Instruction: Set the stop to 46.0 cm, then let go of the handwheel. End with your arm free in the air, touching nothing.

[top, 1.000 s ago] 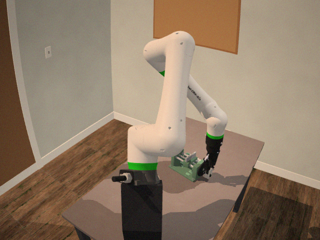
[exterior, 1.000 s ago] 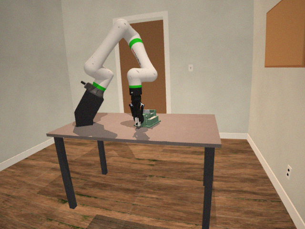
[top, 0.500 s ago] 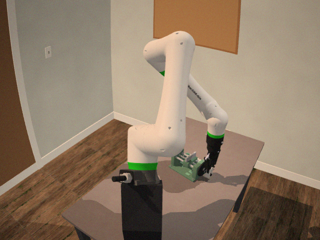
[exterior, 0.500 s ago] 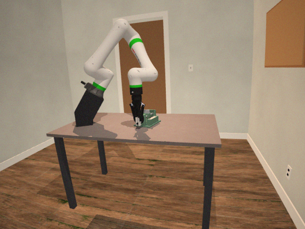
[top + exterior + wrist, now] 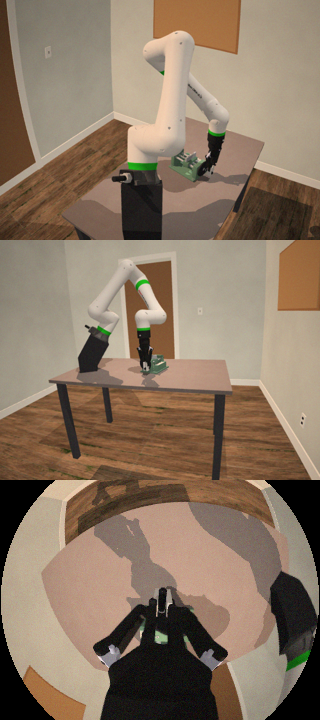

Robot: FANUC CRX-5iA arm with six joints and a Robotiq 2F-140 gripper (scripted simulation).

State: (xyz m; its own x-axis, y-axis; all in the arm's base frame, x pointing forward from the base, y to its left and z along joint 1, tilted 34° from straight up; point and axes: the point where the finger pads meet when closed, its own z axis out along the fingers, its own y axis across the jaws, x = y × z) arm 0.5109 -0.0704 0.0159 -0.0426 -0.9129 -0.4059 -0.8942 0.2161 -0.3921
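My hand is 10 mm past the green stop fixture, 130 mm to the right of it and 20 mm below it. Round my hand: black handwheel: 10 mm behind, 20 mm to the left, 10 mm below.
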